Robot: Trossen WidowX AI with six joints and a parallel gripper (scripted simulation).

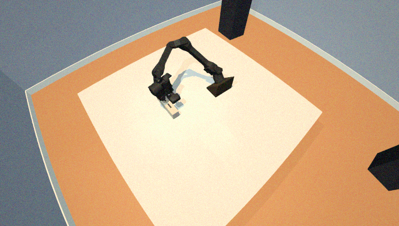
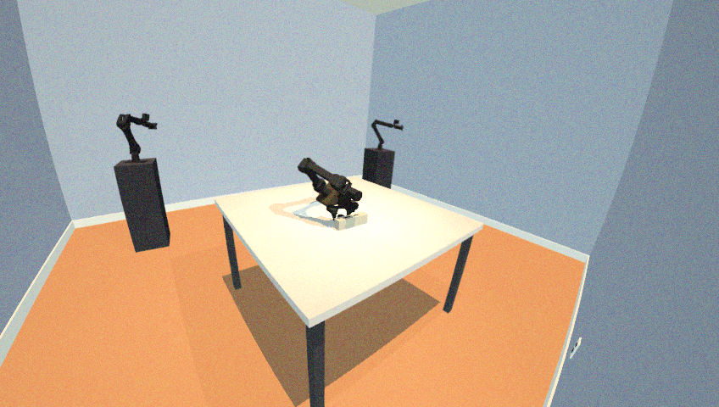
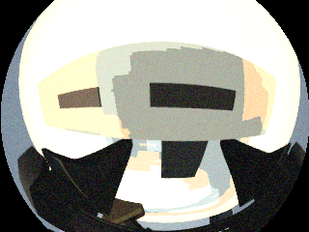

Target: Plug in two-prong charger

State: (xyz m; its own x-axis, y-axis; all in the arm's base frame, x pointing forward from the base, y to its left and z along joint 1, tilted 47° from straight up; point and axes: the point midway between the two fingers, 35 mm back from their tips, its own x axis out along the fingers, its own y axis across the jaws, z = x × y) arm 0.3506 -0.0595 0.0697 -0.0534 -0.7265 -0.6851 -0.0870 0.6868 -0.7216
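My gripper tip is 20 mm short of the charger and 10 mm below it.
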